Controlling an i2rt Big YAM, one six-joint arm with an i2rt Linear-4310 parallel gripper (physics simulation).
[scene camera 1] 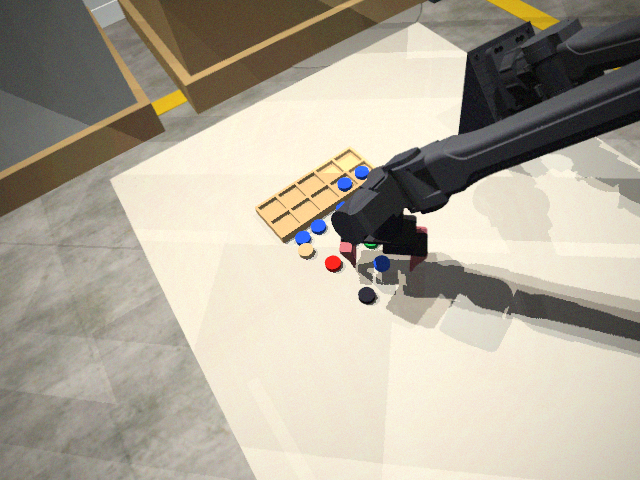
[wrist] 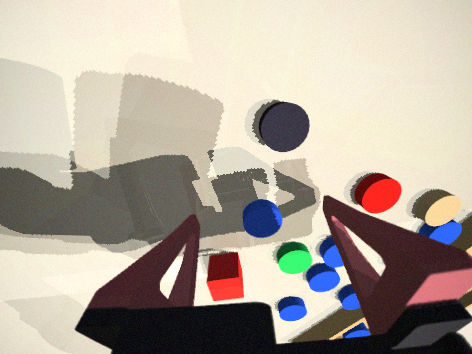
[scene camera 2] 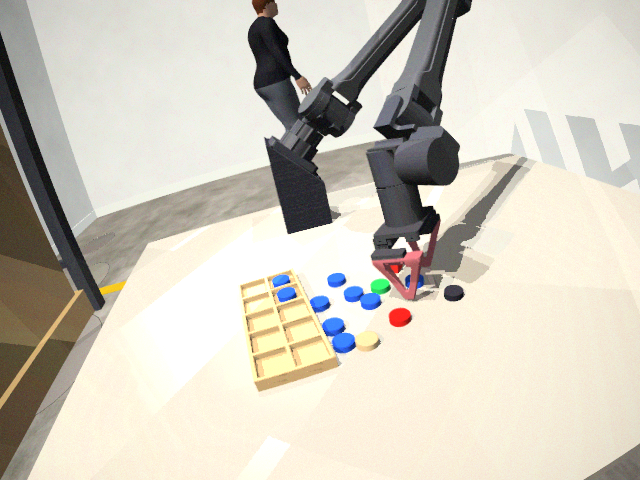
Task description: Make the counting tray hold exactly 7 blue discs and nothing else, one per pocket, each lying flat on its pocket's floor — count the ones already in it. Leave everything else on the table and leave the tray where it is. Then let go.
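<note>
The wooden counting tray point(scene camera 1: 285, 236) point(scene camera 2: 297, 374) point(wrist: 320, 327) has two rows of pockets. Two blue discs sit in neighbouring pockets at its far end, one point(scene camera 1: 361, 172) point(scene camera 2: 281, 280) in the end pocket and one point(scene camera 1: 344, 183) point(scene camera 2: 286, 294) beside it. Several blue discs lie on the table beside the tray, among them one point(scene camera 1: 302, 237) point(scene camera 2: 343, 342) near its front corner. My gripper point(scene camera 1: 383, 267) point(scene camera 2: 418, 281) point(wrist: 258, 211) is open and low, pointing down. A lone blue disc point(scene camera 1: 382, 263) point(scene camera 2: 414, 281) point(wrist: 262, 218) lies flat on the table below, between the open fingertips in the views. The arm hides part of the tray in scene camera 1.
A green disc point(scene camera 2: 379, 286) point(wrist: 295, 258) and a red cube point(scene camera 2: 395, 268) point(wrist: 225, 277) are close to the gripper. A red disc point(scene camera 1: 332, 263) point(scene camera 2: 399, 317), a black disc point(scene camera 1: 366, 295) point(scene camera 2: 453, 292) and a tan disc point(scene camera 1: 306, 251) point(scene camera 2: 367, 341) lie on the table.
</note>
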